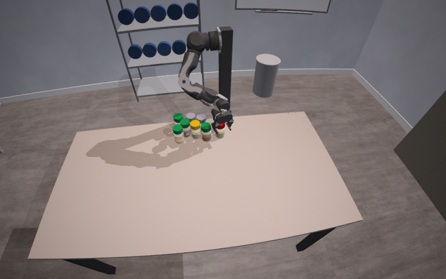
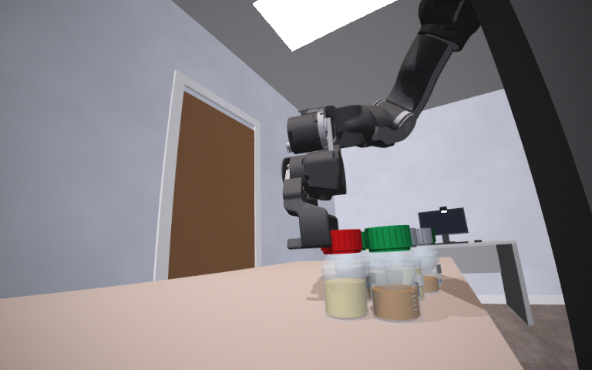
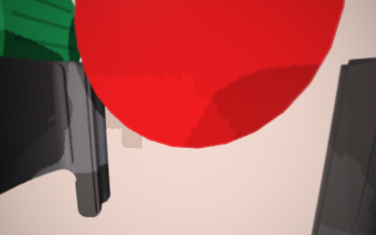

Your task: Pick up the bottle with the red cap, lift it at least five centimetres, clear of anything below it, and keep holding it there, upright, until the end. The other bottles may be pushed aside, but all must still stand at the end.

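Right now my hand is 14 cm to the left of the yellow-capped bottle, 6 cm past it and 4 cm above it.
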